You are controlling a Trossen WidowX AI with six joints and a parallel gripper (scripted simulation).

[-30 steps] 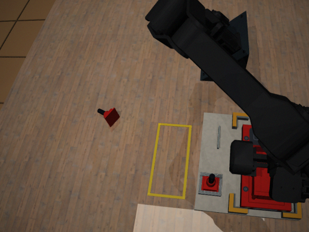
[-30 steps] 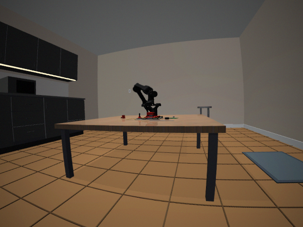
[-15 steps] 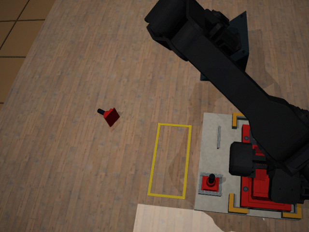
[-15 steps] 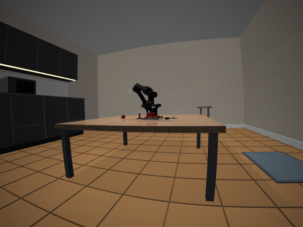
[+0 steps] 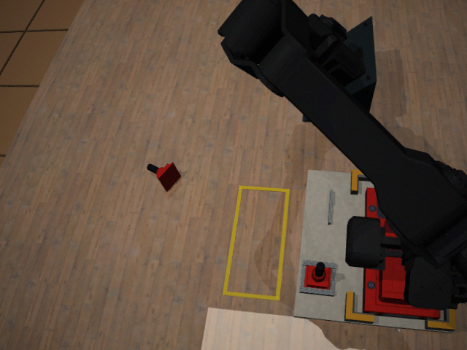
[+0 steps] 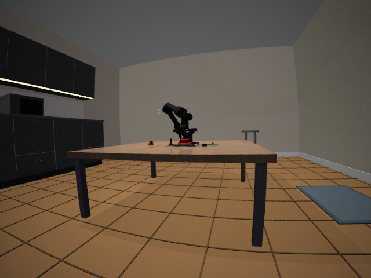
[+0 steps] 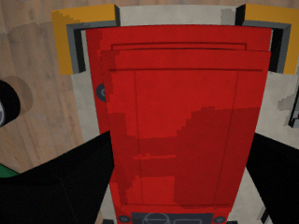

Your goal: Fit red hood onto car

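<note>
Right now the red hood is 10 mm above my gripper tip. Round my gripper tip: grey jig 40 mm behind, 30 mm below, 20 mm to the right; grey engine block 20 mm below; socket 120 mm to the right, 10 mm below, 10 mm ahead.
</note>
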